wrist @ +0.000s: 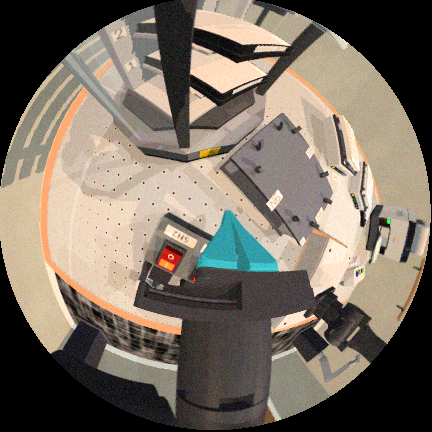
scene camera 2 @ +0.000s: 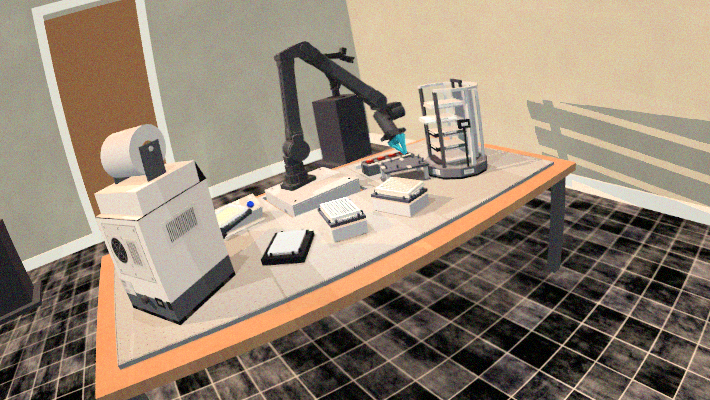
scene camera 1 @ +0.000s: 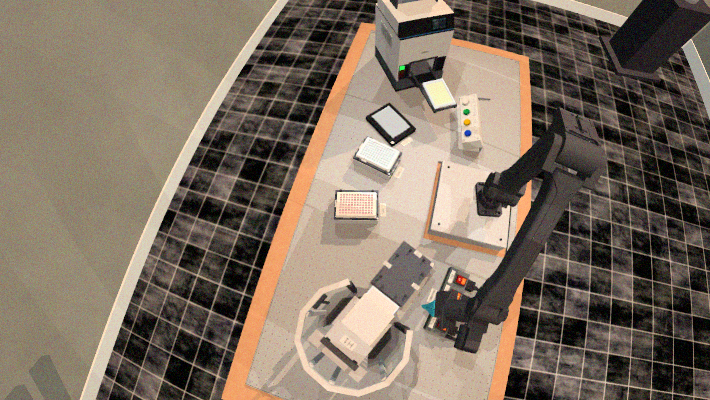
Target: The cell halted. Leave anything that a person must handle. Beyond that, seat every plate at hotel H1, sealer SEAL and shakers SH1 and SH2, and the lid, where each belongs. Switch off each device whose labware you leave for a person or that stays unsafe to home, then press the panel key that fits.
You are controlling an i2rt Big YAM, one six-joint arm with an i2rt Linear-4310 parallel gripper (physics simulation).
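Frame: origin at the arm's base, x ahead, y left, z up, level; millimetres.
Seen in the pictures: gripper, fingertip midpoint: (wrist: 226, 214) (scene camera 2: 405, 153) (scene camera 1: 423, 306); arm's base, origin of the base link: (wrist: 318, 300) (scene camera 2: 298, 183) (scene camera 1: 487, 200).
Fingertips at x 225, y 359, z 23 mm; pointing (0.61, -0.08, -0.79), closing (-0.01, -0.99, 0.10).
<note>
Offsets run from my fingertips to a thing's middle. "pt": to the spot under its first point.
My gripper (scene camera 1: 426, 307) (scene camera 2: 405, 151) (wrist: 226, 214) is shut, its teal fingertips low at the switch strip (scene camera 2: 371, 167) (wrist: 173, 220). In the wrist view the SH2 rocker @(pt dx -58, dy +54, dz -9 mm) (wrist: 170, 255) shows left of the fingers, which hide neighbouring switches. Hotel H1 (scene camera 1: 361, 320) (scene camera 2: 458, 171) (wrist: 186, 151) holds stacked levels. A yellow-topped plate @(dx -54, dy -754, dz +45 mm) (scene camera 1: 439, 94) lies at the front of the sealer @(dx +54, dy -996, dz +167 mm) (scene camera 1: 425, 42) (scene camera 2: 167, 235) (wrist: 402, 234), which shows a green light. A red-welled plate @(dx +223, dy -303, dz +5 mm) (scene camera 1: 356, 204) and a white plate @(dx +165, dy -495, dz +1 mm) (scene camera 1: 379, 154) (scene camera 2: 340, 207) sit on raised stands. A pale plate or lid @(dx +123, dy -664, dz -37 mm) (scene camera 1: 391, 122) (scene camera 2: 288, 242) lies on a low black nest.
The dark pegged platform @(dx +64, dy -96, dz -23 mm) (scene camera 1: 404, 274) (wrist: 290, 175) is empty, between hotel and strip. The key panel @(dx -190, dy -682, dz -19 mm) (scene camera 1: 462, 142) has white, green, yellow and blue keys near the sealer. The arm's pale base plate (scene camera 1: 452, 200) (scene camera 2: 325, 192) stands along one table edge.
</note>
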